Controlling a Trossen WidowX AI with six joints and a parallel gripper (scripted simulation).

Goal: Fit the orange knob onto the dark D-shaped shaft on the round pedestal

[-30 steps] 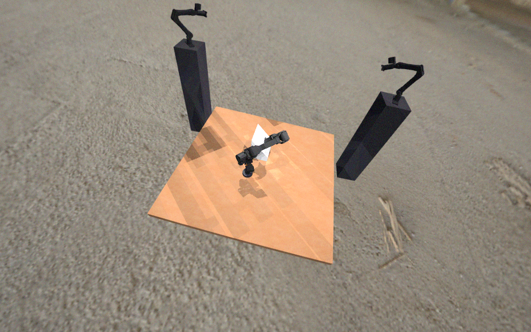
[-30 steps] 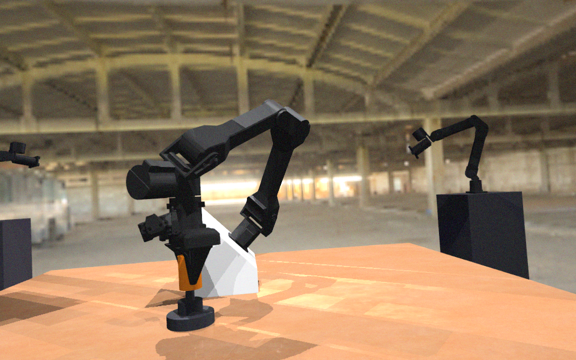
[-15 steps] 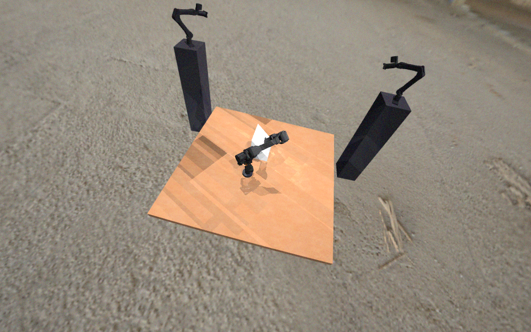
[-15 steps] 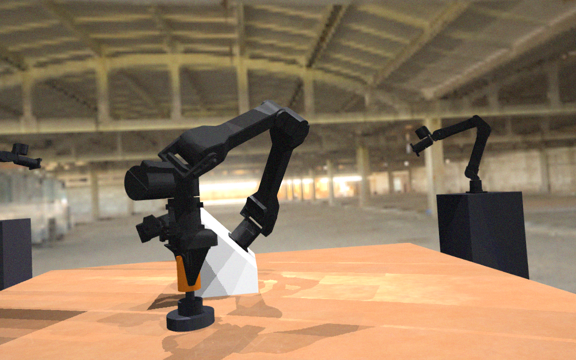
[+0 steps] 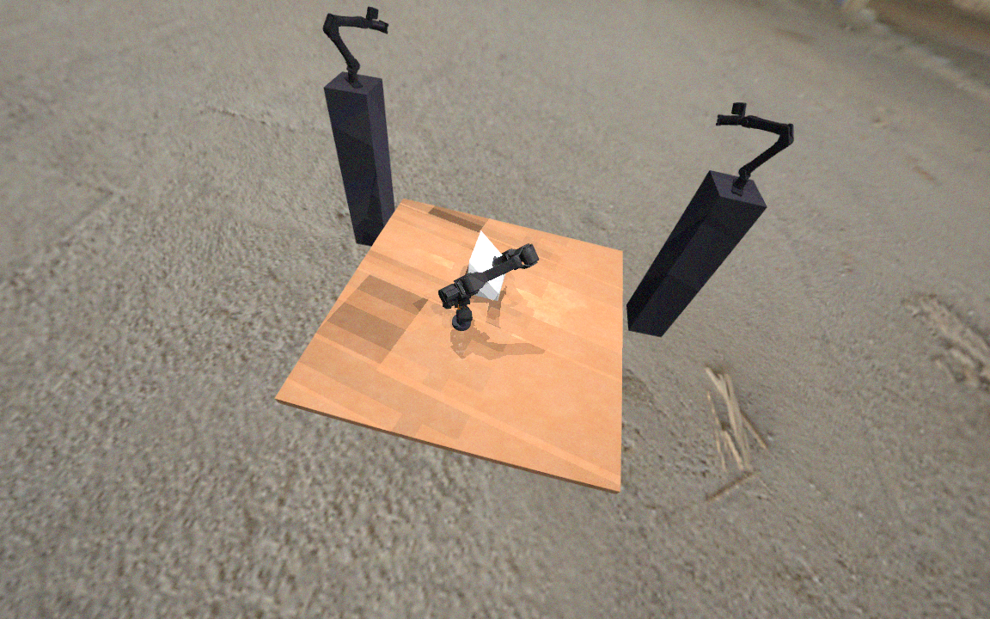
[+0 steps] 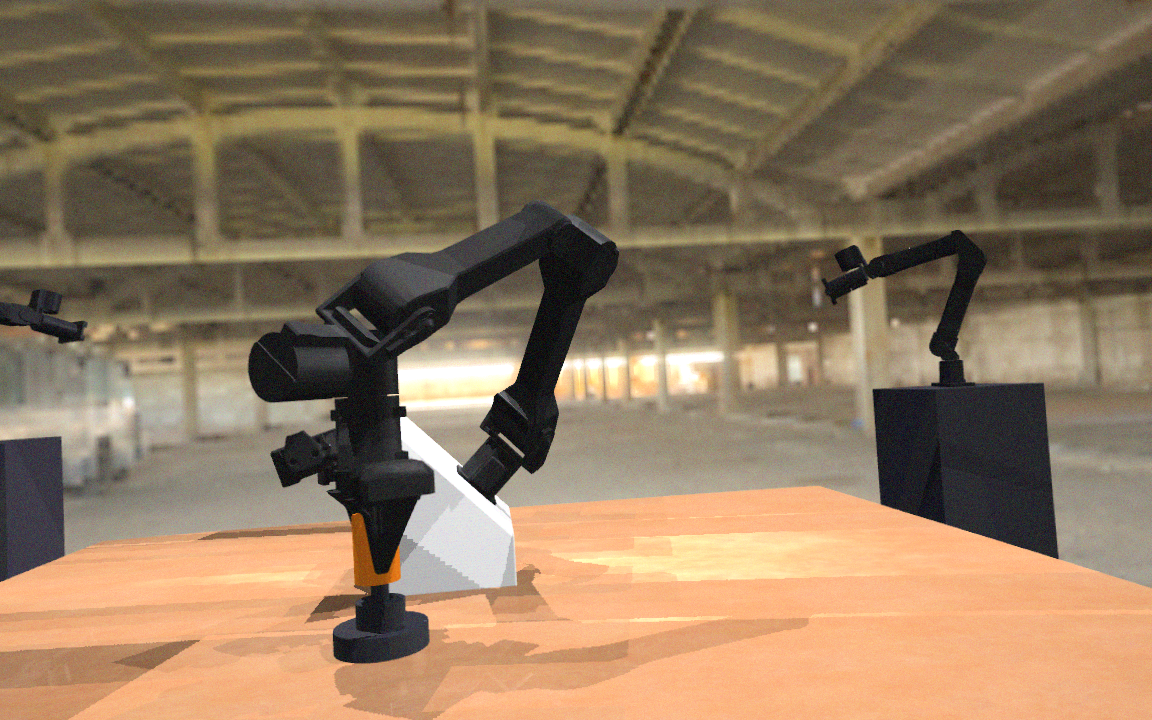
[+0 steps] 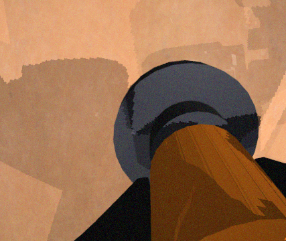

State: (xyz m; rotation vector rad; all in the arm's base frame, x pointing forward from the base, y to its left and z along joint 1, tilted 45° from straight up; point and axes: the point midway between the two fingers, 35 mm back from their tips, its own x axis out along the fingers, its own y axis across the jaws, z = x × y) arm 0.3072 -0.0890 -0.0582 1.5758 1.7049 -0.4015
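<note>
The pedestal lies 4 cm below my gripper tip. Round my gripper tip: knob 2 cm above.
</note>
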